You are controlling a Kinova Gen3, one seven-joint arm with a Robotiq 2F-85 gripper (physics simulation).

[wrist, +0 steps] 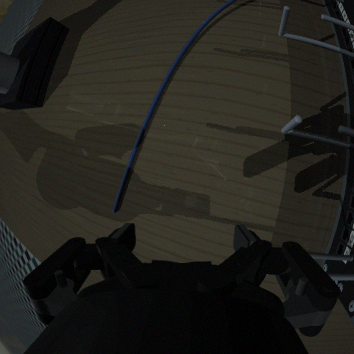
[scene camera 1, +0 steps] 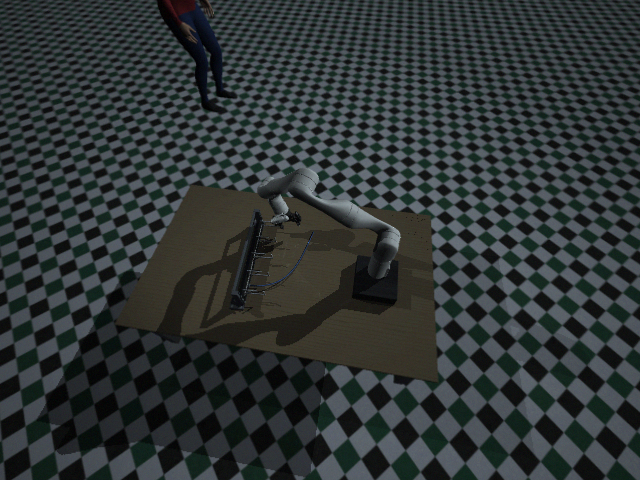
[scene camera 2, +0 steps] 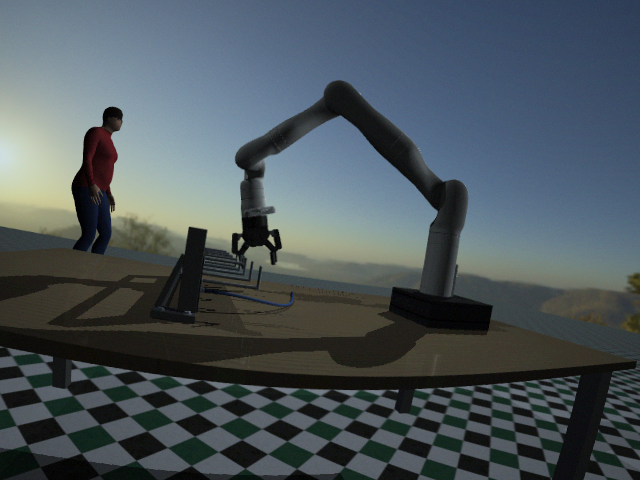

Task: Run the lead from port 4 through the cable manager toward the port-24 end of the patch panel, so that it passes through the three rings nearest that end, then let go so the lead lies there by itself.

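The blue lead (scene camera 1: 294, 268) (scene camera 2: 258, 300) (wrist: 158, 95) runs from the near end of the patch panel (scene camera 1: 247, 263) (scene camera 2: 192, 268) in a wide curve over the table. Its free end shows in the wrist view, left of and ahead of the fingers. That stretch lies outside the cable manager's rings (scene camera 1: 264, 255) (scene camera 2: 232, 284) (wrist: 317, 44), apart from those toward the far end. Whether it passes a ring near its port is too small to tell. My gripper (scene camera 1: 288, 221) (scene camera 2: 256, 255) (wrist: 183, 235) is wide open and empty, above the table beside the far rings.
The black robot base (scene camera 1: 375, 289) (scene camera 2: 439, 312) (wrist: 42, 65) stands on the table (scene camera 1: 361, 346) (scene camera 2: 310, 361), across from the panel. The ring prongs stick out from the panel toward the base. A person (scene camera 1: 206, 46) (scene camera 2: 98, 170) in a red top stands beyond the table.
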